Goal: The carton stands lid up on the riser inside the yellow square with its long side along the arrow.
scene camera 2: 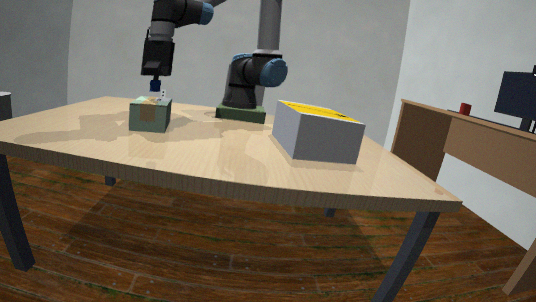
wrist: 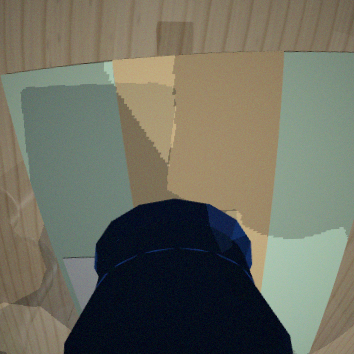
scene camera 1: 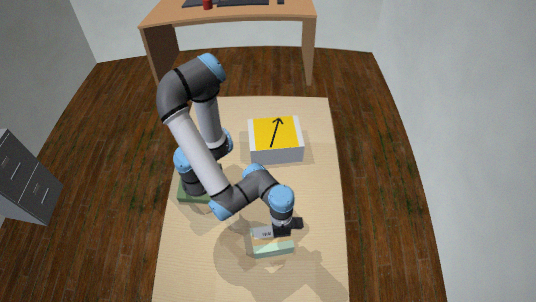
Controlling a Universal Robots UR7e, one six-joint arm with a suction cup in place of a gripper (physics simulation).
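The pale green carton (scene camera 1: 274, 248) (scene camera 2: 137, 119) (wrist: 315, 150) stands on the table, lid up, with tan tape and a white label on top. In scene camera 1 its long side runs roughly left to right. My suction cup (scene camera 2: 155, 86) (wrist: 174, 225) is dark blue, points down and is close above the carton's lid, with a small gap in scene camera 2. It holds nothing; the arm's tool hides it in scene camera 1. The white riser (scene camera 1: 277, 156) (scene camera 2: 327, 137) bears the yellow square (scene camera 1: 262, 132) (scene camera 2: 320, 111); its black arrow (scene camera 1: 275, 133) points toward the desk, slightly right.
The arm's base stands on a green block (scene camera 1: 187, 197) (scene camera 2: 241, 115) at the table's left side in scene camera 1. A wooden desk (scene camera 1: 230, 15) with a red cup (scene camera 1: 207, 4) (scene camera 2: 465, 108) is beyond the table. A grey cabinet (scene camera 1: 30, 175) stands on the floor at left.
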